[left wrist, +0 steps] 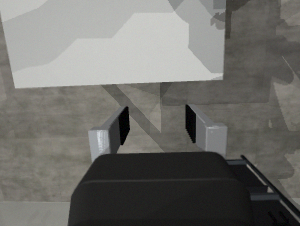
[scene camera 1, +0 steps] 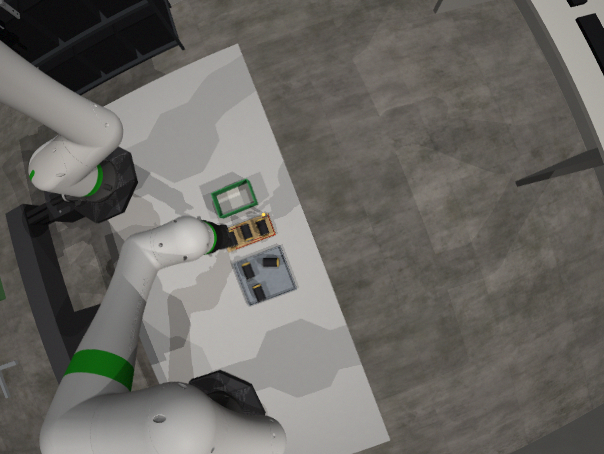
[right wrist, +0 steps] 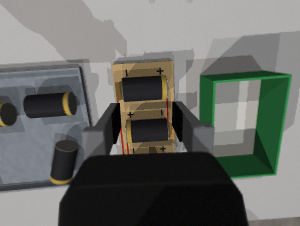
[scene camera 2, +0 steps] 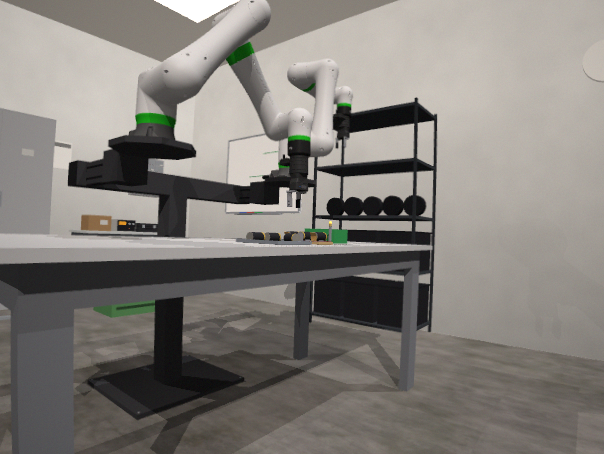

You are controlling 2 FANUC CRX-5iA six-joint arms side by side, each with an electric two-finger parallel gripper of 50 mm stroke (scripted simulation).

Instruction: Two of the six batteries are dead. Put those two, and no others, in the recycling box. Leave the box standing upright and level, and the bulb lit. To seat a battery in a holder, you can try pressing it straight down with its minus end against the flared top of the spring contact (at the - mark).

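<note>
I can see my left gripper (left wrist: pixel 157 117). My right gripper (scene camera 2: pixel 294 207) is visible to me as well, and I find my right gripper (right wrist: pixel 146 114) again through my right wrist camera. There is also a grey tray (scene camera 1: pixel 275 281), though in the left wrist view the tray is out of frame.
</note>
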